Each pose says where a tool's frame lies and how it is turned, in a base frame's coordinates. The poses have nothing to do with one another.
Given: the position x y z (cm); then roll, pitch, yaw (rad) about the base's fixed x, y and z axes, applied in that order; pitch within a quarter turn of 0, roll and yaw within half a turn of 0.
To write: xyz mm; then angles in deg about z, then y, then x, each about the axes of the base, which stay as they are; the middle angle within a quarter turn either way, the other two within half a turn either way. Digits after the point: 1 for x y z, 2 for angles.
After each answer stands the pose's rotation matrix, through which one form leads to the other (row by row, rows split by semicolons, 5 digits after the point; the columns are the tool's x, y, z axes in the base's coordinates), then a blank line. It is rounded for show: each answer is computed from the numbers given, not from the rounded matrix.
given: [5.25 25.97 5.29 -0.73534 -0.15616 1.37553]
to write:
[52.5 259.7 52.9 74.84 -42.88 -1.33]
0.19167 -0.70727 -0.68047; 0.96906 0.24624 0.01701; 0.15553 -0.66268 0.73258

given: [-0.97 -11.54 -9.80 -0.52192 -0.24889 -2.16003]
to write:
[-9.7 -115.4 -98.0 -129.54 32.22 6.76]
-0.53860 0.65244 0.53314; -0.80575 -0.58383 -0.09953; 0.24633 -0.48318 0.84015

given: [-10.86 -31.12 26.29 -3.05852 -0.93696 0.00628]
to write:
[-108.6 -311.2 262.9 -7.04 53.36 -171.52]
0.59223 0.07312 0.80245; 0.00372 -0.99611 0.08802; 0.80576 -0.04914 -0.59020

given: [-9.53 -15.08 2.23 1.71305 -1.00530 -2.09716]
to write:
[-95.3 -150.8 22.3 -132.16 -66.35 -100.92]
-0.26920 0.29731 -0.91604; -0.46330 0.79389 0.39382; 0.84432 0.53042 -0.07597

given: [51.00 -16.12 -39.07 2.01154 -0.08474 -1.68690]
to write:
[510.0 -161.2 -390.7 105.55 -64.49 -170.79]
-0.11543 -0.41487 -0.90253; -0.98970 0.12545 0.06891; 0.08464 0.90119 -0.42508

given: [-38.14 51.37 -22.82 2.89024 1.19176 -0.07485]
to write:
[-381.4 513.7 -228.2 -23.18 -66.34 153.24]
0.36899 0.15798 -0.91591; -0.02767 -0.98314 -0.18073; -0.92902 0.09203 -0.35840

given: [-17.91 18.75 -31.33 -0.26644 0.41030 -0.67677]
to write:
[-179.1 187.5 -313.3 -36.15 27.70 2.31]
0.71489 0.52230 0.46490; -0.57430 0.81787 -0.03573; -0.39888 -0.24145 0.88464

